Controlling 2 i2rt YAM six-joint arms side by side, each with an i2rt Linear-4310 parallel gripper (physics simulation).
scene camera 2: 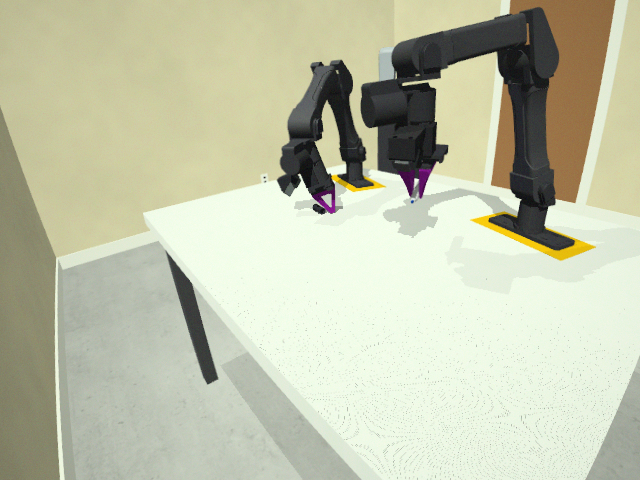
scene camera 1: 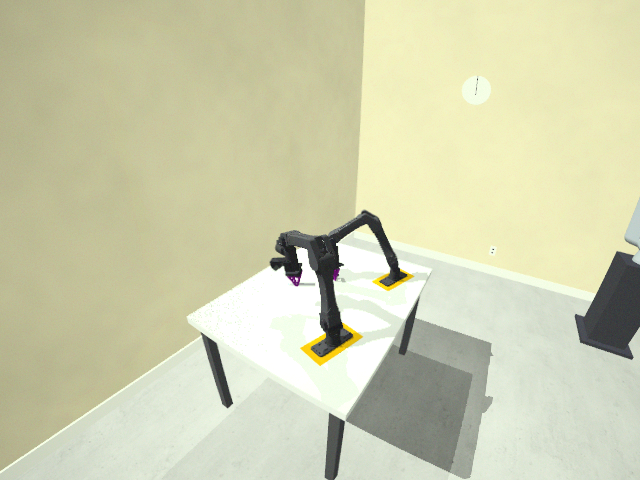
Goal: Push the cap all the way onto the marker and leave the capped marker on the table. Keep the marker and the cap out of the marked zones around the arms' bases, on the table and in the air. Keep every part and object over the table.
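Seen in the pictures: left gripper, fingertip midpoint: (scene camera 2: 416, 196) (scene camera 1: 297, 285); right gripper, fingertip midpoint: (scene camera 2: 332, 212) (scene camera 1: 334, 280); left arm's base, link origin: (scene camera 2: 528, 232) (scene camera 1: 332, 342); right arm's base, link origin: (scene camera 2: 354, 181) (scene camera 1: 393, 278).
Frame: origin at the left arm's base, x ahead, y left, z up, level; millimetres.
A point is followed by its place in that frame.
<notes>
In the scene camera 2 view, a small black cap (scene camera 2: 318, 208) {x 396, y -376, z 16 mm} lies on the table, close beside the fingertips of my right gripper (scene camera 2: 330, 211) {x 360, y -357, z 2 mm} (scene camera 1: 336, 277) {x 360, y -357, z 2 mm}. That gripper is shut with nothing between its fingers, low at the table. My left gripper (scene camera 2: 416, 197) {x 309, y -47, z 125 mm} (scene camera 1: 295, 283) {x 309, y -47, z 125 mm} points down and is shut on the marker (scene camera 2: 412, 201) {x 342, y -14, z 130 mm}. A small white and blue end of the marker shows between its purple fingertips, above the table; the rest is hidden. The cap and the marker are apart. In the scene camera 1 view, the left arm partly hides the right gripper.
The white table (scene camera 1: 242, 310) {x 450, y 200, z 0 mm} (scene camera 2: 310, 310) {x 577, y 46, z 0 mm} carries both arms. A yellow marked zone (scene camera 1: 312, 356) {x -7, y 119, z 1 mm} (scene camera 2: 563, 254) {x 36, y 116, z 1 mm} surrounds the left arm's base. Another yellow zone (scene camera 1: 379, 282) {x 173, y -542, z 3 mm} (scene camera 2: 377, 184) {x 96, y -553, z 1 mm} surrounds the right arm's base. The right gripper is nearer its own zone in scene camera 2.
</notes>
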